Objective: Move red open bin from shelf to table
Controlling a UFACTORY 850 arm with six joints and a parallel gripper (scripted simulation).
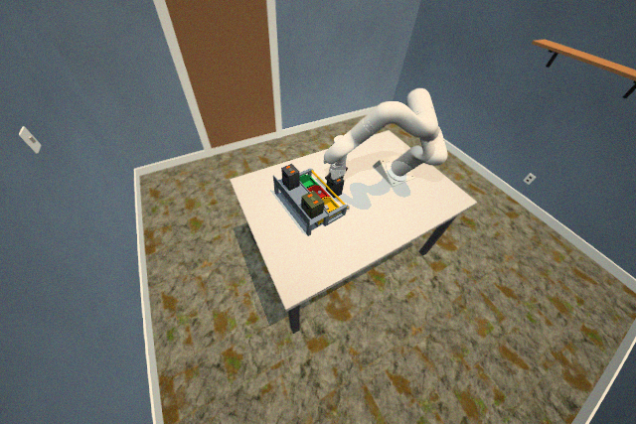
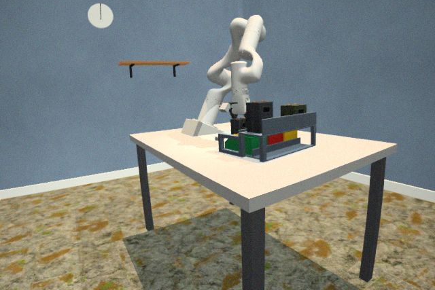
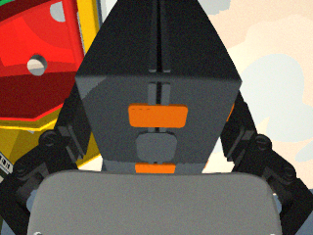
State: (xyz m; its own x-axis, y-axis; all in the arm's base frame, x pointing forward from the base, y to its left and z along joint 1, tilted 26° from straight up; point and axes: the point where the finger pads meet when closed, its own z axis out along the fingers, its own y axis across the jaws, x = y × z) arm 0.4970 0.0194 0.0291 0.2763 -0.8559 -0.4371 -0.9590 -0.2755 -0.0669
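My hand is 4 cm above the black box. Round my hand: thin yellow rod: 5 cm ahead, 1 cm to the left, 4 cm below; yellow bin: 12 cm ahead, 14 cm to the left, 6 cm below; red bin: 15 cm ahead, 4 cm to the left, 6 cm below.
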